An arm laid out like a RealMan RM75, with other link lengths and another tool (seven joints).
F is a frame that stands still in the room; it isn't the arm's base.
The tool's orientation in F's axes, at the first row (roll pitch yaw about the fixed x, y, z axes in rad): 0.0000, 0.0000, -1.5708
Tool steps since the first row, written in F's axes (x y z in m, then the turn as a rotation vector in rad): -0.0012, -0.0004, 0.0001, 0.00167, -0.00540, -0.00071; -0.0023, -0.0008, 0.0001, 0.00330, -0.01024, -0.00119; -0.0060, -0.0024, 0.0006, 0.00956, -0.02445, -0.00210; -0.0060, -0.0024, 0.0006, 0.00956, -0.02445, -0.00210; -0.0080, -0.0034, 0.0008, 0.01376, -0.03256, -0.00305; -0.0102, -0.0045, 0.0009, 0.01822, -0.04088, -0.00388; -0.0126, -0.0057, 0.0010, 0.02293, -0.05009, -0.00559; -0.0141, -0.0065, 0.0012, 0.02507, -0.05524, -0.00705; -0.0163, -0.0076, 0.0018, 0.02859, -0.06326, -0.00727
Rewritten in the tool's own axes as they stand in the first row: 0.0004, -0.0012, 0.0001, 0.00540, 0.00167, -0.00071; 0.0008, -0.0023, 0.0001, 0.01024, 0.00330, -0.00119; 0.0024, -0.0060, 0.0006, 0.02445, 0.00956, -0.00210; 0.0024, -0.0060, 0.0006, 0.02445, 0.00956, -0.00210; 0.0034, -0.0080, 0.0008, 0.03256, 0.01376, -0.00305; 0.0045, -0.0102, 0.0009, 0.04088, 0.01822, -0.00388; 0.0057, -0.0126, 0.0010, 0.05009, 0.02293, -0.00559; 0.0065, -0.0141, 0.0012, 0.05524, 0.02507, -0.00705; 0.0076, -0.0163, 0.0018, 0.06326, 0.02859, -0.00727
